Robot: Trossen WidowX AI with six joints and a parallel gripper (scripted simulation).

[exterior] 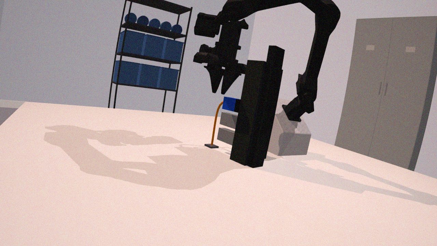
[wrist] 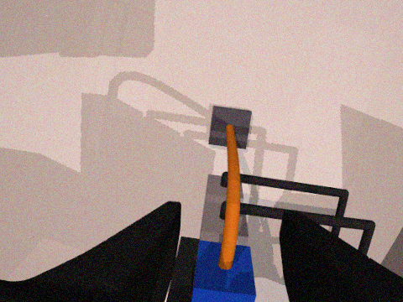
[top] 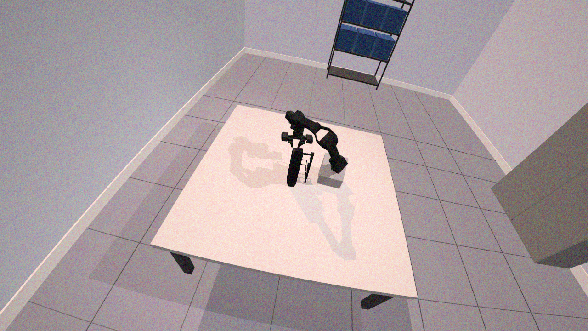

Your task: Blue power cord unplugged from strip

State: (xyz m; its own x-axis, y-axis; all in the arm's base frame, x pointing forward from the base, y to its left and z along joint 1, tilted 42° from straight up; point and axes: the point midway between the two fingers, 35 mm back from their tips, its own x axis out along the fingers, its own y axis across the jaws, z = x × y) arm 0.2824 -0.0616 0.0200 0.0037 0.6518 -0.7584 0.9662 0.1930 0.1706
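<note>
Right now the blue plug is 20 mm behind my gripper tip, 70 mm to the left of it and 10 mm below it. The rest, counted from my gripper tip: black power strip: 30 mm behind, 140 mm to the left, 30 mm below; then dark pad: 150 mm below.
</note>
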